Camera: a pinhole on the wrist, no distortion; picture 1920 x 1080 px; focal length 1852.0 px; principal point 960.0 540.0 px. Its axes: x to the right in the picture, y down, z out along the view. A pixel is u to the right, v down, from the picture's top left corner.
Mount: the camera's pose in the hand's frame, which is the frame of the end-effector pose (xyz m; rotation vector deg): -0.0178 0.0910 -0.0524 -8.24 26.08 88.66
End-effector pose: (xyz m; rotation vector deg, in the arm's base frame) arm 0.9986 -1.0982 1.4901 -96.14 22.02 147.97
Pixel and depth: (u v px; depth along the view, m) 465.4 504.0 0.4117
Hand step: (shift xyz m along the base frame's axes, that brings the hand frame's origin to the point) -0.3767 -0.0625 0.0987
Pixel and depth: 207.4 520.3 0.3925
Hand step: -0.3671 -0.0102 0.0944
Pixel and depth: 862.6 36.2 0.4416
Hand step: -0.4140 -0.1649 0.0034
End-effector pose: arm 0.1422 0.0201 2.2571 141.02 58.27 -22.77
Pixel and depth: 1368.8 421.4 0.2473
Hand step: 0.1834 -0.1961 -0.0786
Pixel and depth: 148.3 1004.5 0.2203
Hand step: 0.0254 -0.1664 -0.1314
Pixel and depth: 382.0 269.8 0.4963
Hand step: 0.1580 -0.2116 -0.4075
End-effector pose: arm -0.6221 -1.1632 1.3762 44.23 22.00 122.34
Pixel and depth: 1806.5 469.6 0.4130
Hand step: -0.1222 -0.2040 0.4313
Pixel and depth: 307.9 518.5 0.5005
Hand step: 0.1889 0.0052 0.4504
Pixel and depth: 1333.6 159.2 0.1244
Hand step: -0.0798 -0.0752 0.1284
